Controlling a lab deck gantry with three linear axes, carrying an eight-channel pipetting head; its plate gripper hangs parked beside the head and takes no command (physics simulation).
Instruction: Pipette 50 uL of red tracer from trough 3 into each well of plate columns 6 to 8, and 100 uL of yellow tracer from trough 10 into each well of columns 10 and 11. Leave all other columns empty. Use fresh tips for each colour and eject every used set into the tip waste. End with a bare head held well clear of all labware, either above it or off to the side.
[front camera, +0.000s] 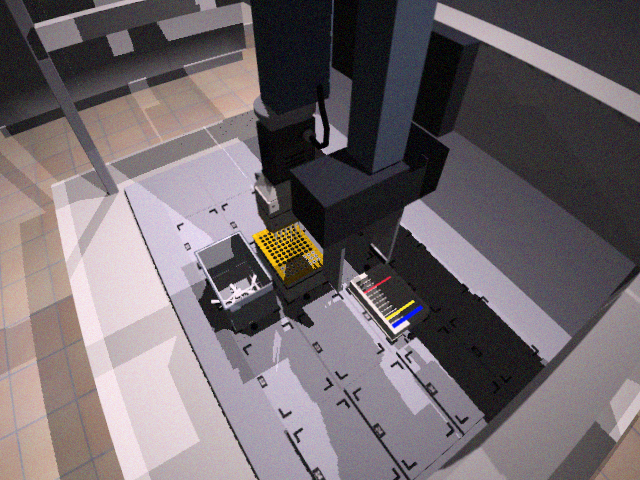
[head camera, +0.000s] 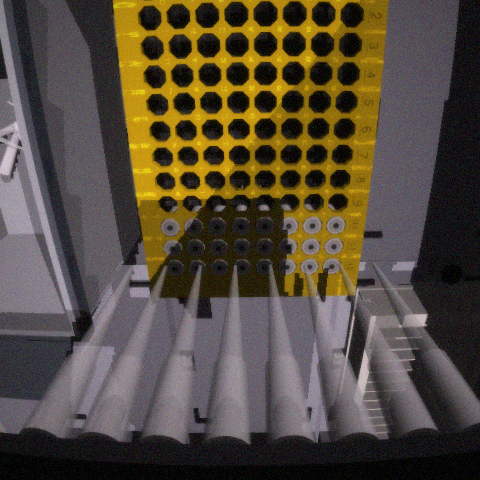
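Note:
The pipetting head hangs over the yellow tip rack. Eight pale tapered tips are on it in the head view, with no colour seen in them. Rack rows 10 to 12 hold tips; rows 2 to 9 show open holes. The trough block shows a red trough, a yellow trough and a blue one. Loose white tips lie in the tip waste. The parked plate gripper is open and empty. The well plate does not show.
The tip waste's raised walls stand left of the tip rack in both views. The trough block stands to the right and forward in the front view. The dark gantry carriage and its column stand beside the head. Deck slots carry black corner marks.

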